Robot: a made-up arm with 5 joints. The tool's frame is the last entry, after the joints.
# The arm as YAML. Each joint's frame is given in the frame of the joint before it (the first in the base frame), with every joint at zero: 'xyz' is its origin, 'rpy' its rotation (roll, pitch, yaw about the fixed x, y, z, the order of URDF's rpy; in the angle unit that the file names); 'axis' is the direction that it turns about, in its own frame. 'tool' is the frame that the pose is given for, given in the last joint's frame.
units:
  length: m
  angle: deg
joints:
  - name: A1
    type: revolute
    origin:
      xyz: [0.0, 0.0, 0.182]
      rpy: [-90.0, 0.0, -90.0]
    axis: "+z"
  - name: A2
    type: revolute
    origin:
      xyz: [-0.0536, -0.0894, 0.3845]
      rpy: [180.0, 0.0, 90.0]
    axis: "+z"
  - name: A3
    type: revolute
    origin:
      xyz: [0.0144, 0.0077, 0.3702]
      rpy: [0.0, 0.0, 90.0]
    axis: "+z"
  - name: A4
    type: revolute
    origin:
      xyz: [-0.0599, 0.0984, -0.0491]
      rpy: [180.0, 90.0, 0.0]
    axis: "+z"
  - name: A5
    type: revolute
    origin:
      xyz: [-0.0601, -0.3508, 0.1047]
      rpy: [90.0, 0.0, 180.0]
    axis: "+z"
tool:
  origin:
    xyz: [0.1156, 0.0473, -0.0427]
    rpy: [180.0, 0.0, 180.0]
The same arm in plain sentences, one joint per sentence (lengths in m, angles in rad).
The arm has five revolute joints in a row. What follows holds with every joint at zero, and every direction is one of the base frame's.
The first joint lies 0.1820 m along +z from the base frame's origin and turns about +x.
The second joint lies 0.3845 m along +x and 0.0536 m along +y and 0.0894 m along +z from the first joint and turns about -x.
The third joint lies 0.3702 m along -x and 0.0077 m along -y and 0.0144 m along -z from the second joint and turns about -x.
The fourth joint lies 0.0491 m along +x and 0.0599 m along +y and 0.0984 m along +z from the third joint and turns about +y.
The fifth joint lies 0.0601 m along -x and 0.1047 m along +y and 0.3508 m along +z from the fourth joint and turns about -z.
The tool frame, which is the frame that the pose is given for, lies 0.1156 m along -x and 0.0473 m along +y and 0.0427 m along +z from the fifth joint; its axes are parallel to the base frame's.

